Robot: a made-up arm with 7 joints. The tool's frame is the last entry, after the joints.
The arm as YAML. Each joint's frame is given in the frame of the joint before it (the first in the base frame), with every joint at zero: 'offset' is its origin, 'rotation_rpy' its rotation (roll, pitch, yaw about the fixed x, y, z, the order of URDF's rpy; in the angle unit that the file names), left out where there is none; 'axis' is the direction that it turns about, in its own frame. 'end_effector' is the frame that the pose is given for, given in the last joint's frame.
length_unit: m
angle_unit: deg
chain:
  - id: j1
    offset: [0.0, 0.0, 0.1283]
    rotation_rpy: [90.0, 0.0, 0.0]
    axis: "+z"
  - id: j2
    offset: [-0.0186, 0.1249, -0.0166]
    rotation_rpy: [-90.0, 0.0, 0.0]
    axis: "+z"
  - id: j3
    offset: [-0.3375, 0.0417, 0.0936]
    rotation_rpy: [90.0, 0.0, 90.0]
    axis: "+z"
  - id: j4
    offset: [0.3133, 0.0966, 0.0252]
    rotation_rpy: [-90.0, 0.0, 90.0]
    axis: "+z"
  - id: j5
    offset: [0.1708, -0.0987, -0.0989]
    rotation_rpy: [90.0, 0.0, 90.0]
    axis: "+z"
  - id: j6
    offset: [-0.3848, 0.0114, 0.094]
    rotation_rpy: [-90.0, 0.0, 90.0]
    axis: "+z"
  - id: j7
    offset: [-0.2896, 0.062, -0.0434]
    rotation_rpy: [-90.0, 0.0, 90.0]
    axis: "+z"
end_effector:
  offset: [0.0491, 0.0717, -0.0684]
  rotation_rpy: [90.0, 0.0, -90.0]
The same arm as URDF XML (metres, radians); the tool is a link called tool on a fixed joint. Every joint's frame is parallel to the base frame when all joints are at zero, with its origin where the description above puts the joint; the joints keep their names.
<robot name="arm">
  <link name="base_link"/>
  <link name="link1"/>
  <link name="link2"/>
  <link name="link3"/>
  <link name="link4"/>
  <link name="link5"/>
  <link name="link6"/>
  <link name="link7"/>
  <link name="tool"/>
  <joint name="j1" type="continuous">
    <parent link="base_link"/>
    <child link="link1"/>
    <origin xyz="0 0 0.1283"/>
    <axis xyz="0 -1 0"/>
  </joint>
  <joint name="j2" type="continuous">
    <parent link="link1"/>
    <child link="link2"/>
    <origin xyz="-0.0186 0.0166 0.1249"/>
    <axis xyz="0 0 1"/>
  </joint>
  <joint name="j3" type="continuous">
    <parent link="link2"/>
    <child link="link3"/>
    <origin xyz="-0.3375 0.0417 0.0936"/>
    <axis xyz="1 0 0"/>
  </joint>
  <joint name="j4" type="continuous">
    <parent link="link3"/>
    <child link="link4"/>
    <origin xyz="0.0252 0.3133 0.0966"/>
    <axis xyz="0 -1 0"/>
  </joint>
  <joint name="j5" type="continuous">
    <parent link="link4"/>
    <child link="link5"/>
    <origin xyz="0.0987 0.0989 0.1708"/>
    <axis xyz="0 0 1"/>
  </joint>
  <joint name="j6" type="continuous">
    <parent link="link5"/>
    <child link="link6"/>
    <origin xyz="0.3848 -0.0114 0.094"/>
    <axis xyz="1 0 0"/>
  </joint>
  <joint name="j7" type="continuous">
    <parent link="link6"/>
    <child link="link7"/>
    <origin xyz="-0.0434 0.2896 -0.062"/>
    <axis xyz="0 1 0"/>
  </joint>
  <joint name="tool_fixed" type="fixed">
    <parent link="link7"/>
    <child link="tool"/>
    <origin xyz="-0.0717 -0.0684 -0.0491"/>
  </joint>
</robot>

